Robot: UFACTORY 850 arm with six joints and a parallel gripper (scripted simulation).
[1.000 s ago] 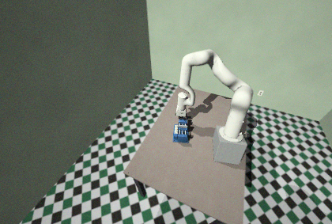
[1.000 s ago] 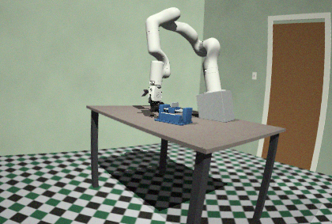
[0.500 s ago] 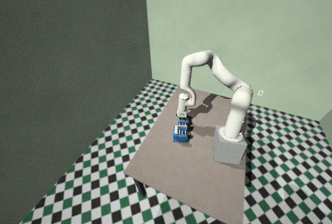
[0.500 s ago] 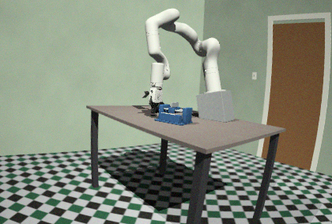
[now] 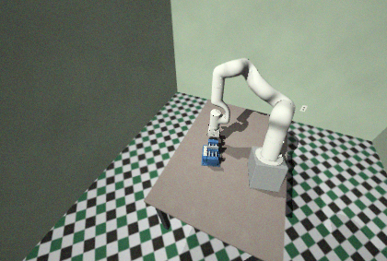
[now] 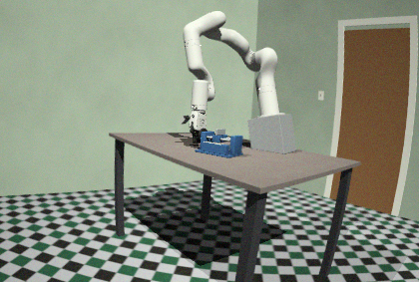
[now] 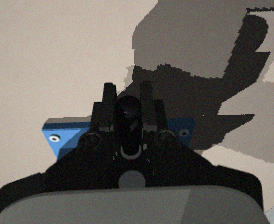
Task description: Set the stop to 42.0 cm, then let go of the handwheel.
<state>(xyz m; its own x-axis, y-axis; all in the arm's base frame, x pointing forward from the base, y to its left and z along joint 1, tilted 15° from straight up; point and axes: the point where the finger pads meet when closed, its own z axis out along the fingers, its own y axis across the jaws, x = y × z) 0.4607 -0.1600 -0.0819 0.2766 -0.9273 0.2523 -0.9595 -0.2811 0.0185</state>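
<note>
Now: hand 3 cm past the stop block, 14 cm to the right of it and 4 cm below it.
</note>
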